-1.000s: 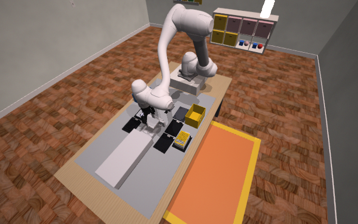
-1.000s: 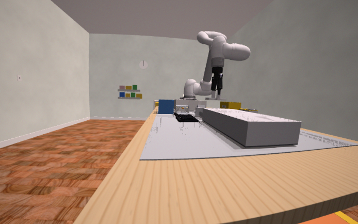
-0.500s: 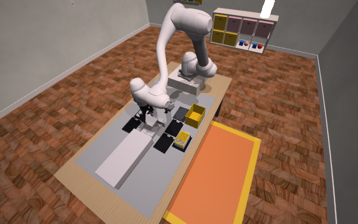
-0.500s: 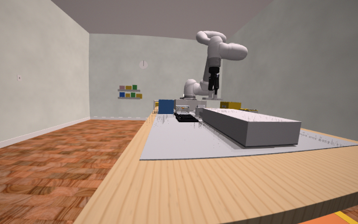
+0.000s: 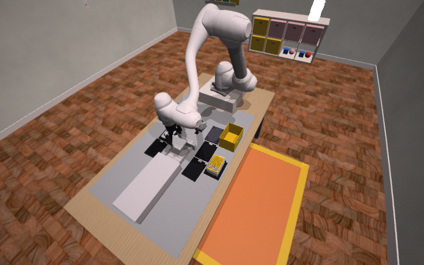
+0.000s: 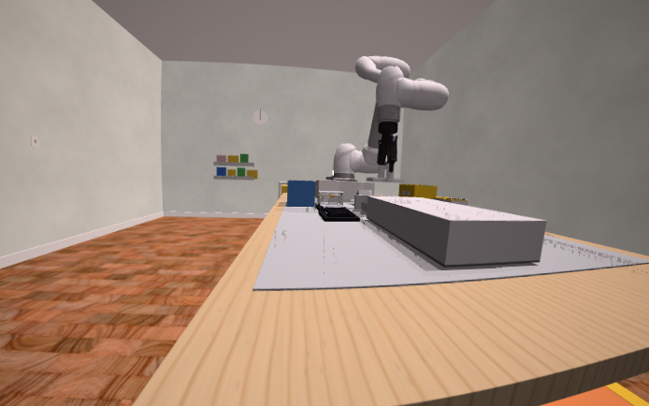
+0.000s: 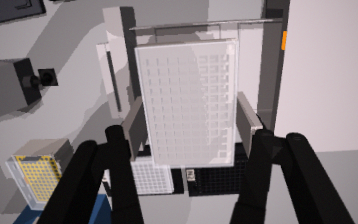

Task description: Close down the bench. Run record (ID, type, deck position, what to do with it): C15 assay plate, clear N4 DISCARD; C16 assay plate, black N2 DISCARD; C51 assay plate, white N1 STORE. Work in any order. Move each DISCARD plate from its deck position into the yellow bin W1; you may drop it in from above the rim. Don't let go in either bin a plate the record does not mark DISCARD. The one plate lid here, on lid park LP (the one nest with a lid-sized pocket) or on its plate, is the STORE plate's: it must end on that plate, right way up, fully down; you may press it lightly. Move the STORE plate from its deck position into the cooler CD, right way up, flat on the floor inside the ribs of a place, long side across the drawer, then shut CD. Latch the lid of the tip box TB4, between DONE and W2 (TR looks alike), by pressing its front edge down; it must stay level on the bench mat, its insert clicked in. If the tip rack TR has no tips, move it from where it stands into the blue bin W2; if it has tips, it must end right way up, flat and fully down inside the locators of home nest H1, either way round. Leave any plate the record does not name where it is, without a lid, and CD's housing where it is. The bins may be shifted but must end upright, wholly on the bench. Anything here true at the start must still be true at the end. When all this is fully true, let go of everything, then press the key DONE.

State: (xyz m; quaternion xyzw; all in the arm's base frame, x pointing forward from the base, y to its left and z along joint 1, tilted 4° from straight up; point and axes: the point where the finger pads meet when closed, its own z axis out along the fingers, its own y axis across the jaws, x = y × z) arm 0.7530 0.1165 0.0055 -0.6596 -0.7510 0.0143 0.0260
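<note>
Right now the cooler drawer is 14 cm below my hand and 4 cm ahead of it. From my hand the other things lie so: plate lid 2 cm below; then cooler CD 17 cm ahead, 13 cm below, 2 cm to the left; then white plate 2 cm below.
</note>
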